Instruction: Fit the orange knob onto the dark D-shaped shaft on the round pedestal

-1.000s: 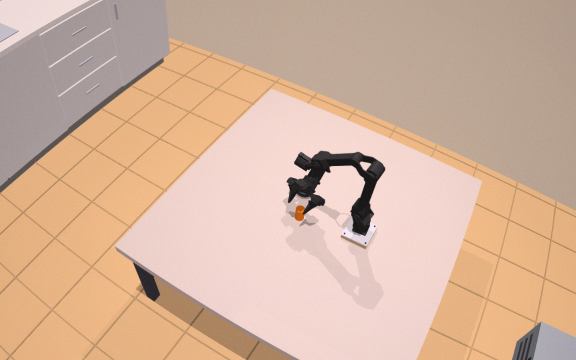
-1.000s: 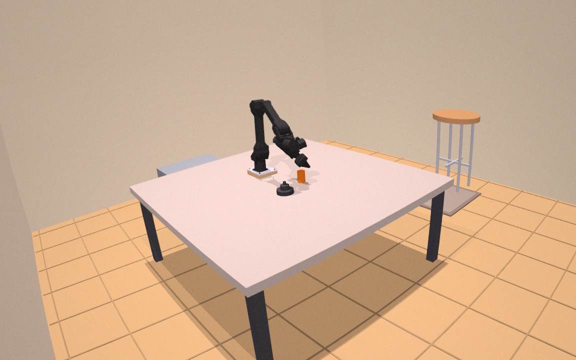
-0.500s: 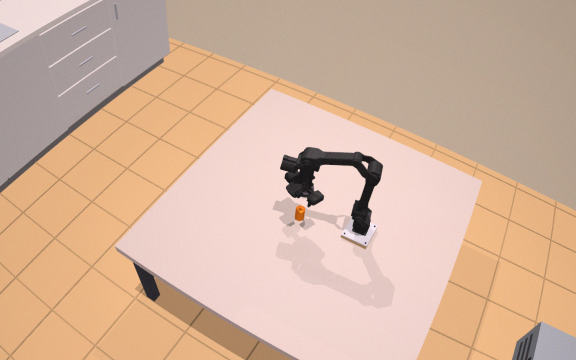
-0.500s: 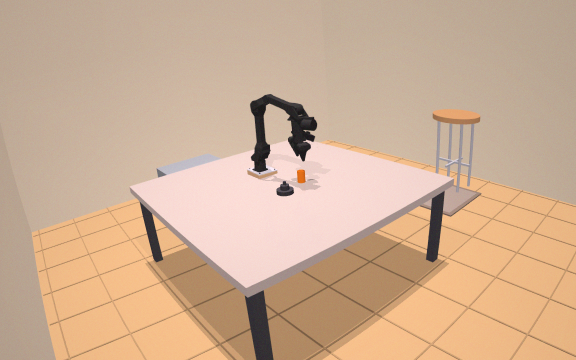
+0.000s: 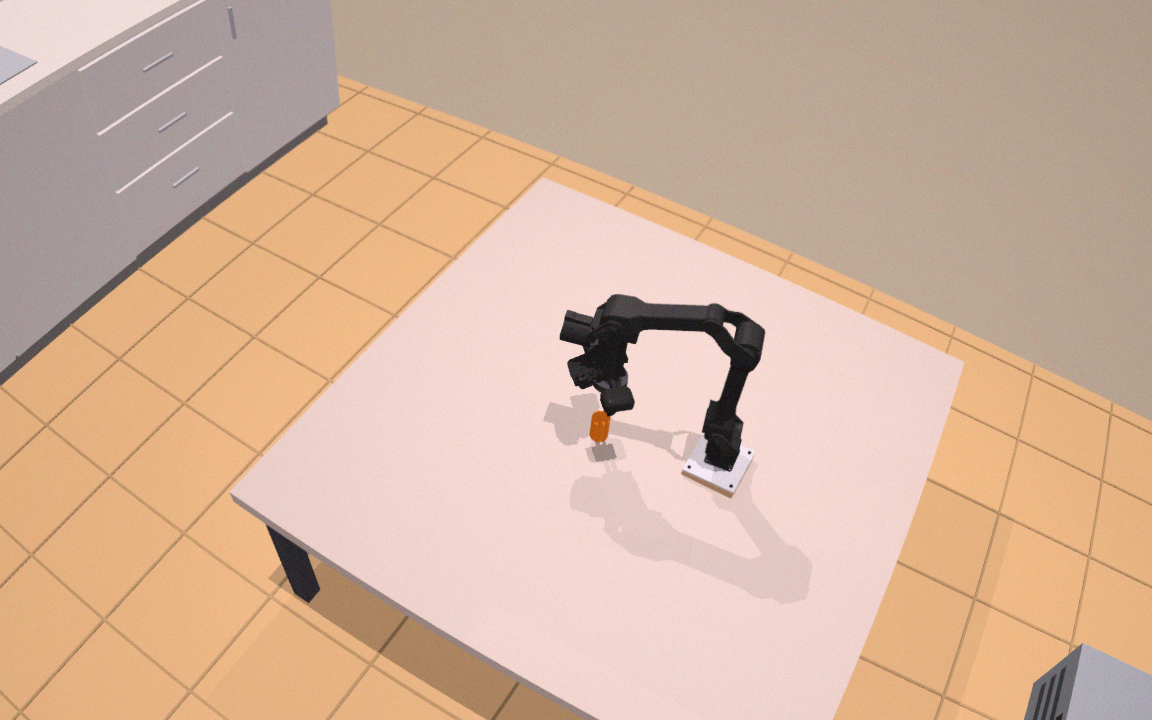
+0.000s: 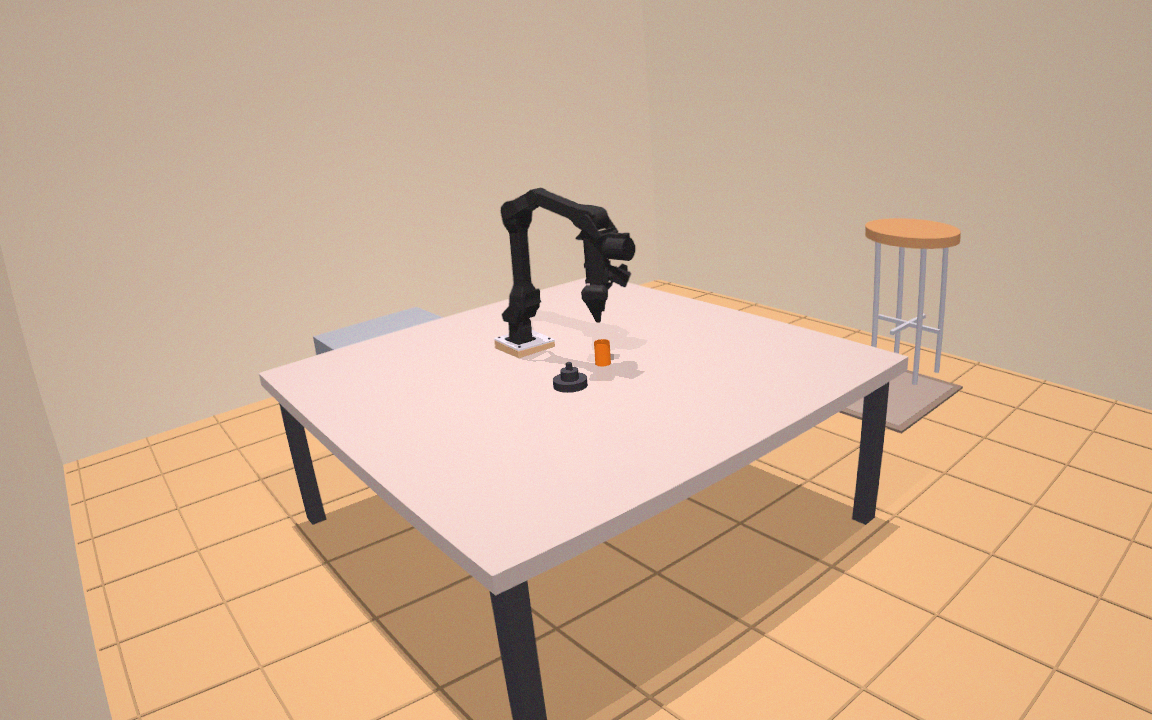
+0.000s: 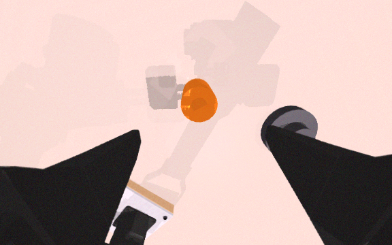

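Now: gripper tip 10 cm above the orange knob. Also, from my gripper tip: pedestal 15 cm to the right, 10 cm below, 4 cm ahead.
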